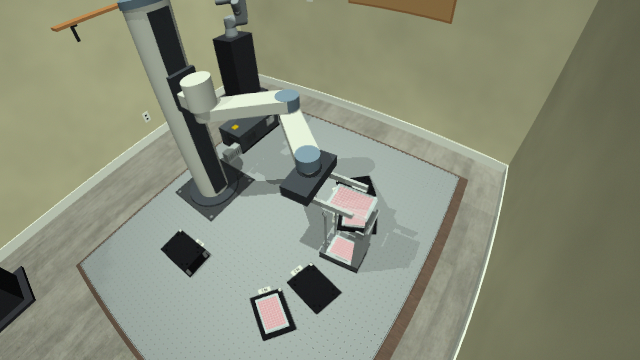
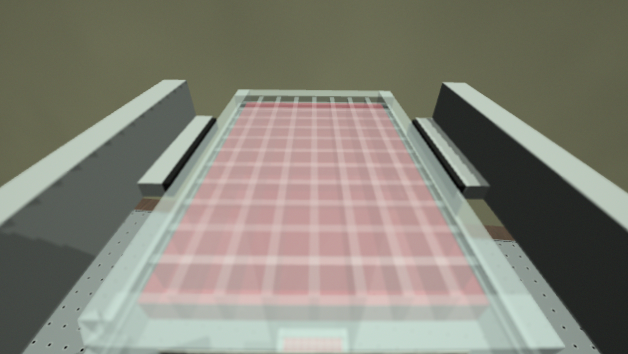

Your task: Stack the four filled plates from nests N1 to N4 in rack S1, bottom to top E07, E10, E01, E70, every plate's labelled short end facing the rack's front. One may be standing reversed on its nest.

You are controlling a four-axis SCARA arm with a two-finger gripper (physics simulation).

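Places are measured from the arm's base along level axes (x ahead, y left, z up), in centimetres.
Pixels of known places: gripper, fingertip midpoint: (image 1: 360,201) (image 2: 314,105); arm's base at its link origin: (image 1: 214,187).
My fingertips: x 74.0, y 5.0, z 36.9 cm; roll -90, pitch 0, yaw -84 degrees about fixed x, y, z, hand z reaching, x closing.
Ahead of a thing's pixels: the offset from my fingertips to its top centre. "spot": to the spot under its first point.
My gripper (image 1: 360,201) (image 2: 314,105) is shut on a clear-rimmed plate with a pink grid @[dx -2.5, dy -0.3, dz -0.6 cm] (image 1: 351,198) (image 2: 315,215), held level by its long sides, high above rack S1 @[dx -2.9, dy -0.5, dz -6.4 cm] (image 1: 339,263). No code can be read on it. A pink plate @[dx -2.3, dy -0.3, dz -29.9 cm] (image 1: 341,250) lies low in the rack. Another pink plate @[dx -6.6, dy +16.6, dz -32.9 cm] (image 1: 354,221) sits on a black nest behind the rack, partly hidden by the held plate. One more pink plate @[dx -11.1, dy -34.6, dz -32.9 cm] (image 1: 272,312) sits on the front nest @[dx -11.1, dy -34.6, dz -33.4 cm] (image 1: 279,333). The nest beside it @[dx -4.9, dy -18.1, dz -33.4 cm] (image 1: 315,288) is bare.
A black nest @[dx -54.7, dy -38.2, dz -28.6 cm] (image 1: 185,252) stands at the left. Another black nest @[spot: dx -10.7, dy +35.9, dz -34.4 cm] (image 1: 370,185) shows partly behind the gripper. The rack's thin upright post @[spot: dx -8.4, dy -5.0, dz -15.1 cm] (image 1: 325,229) rises near the held plate. The arm's column base (image 1: 212,212) and a dark grey box @[spot: dx -77.3, dy +27.8, dz -26.2 cm] (image 1: 250,132) stand farther back.
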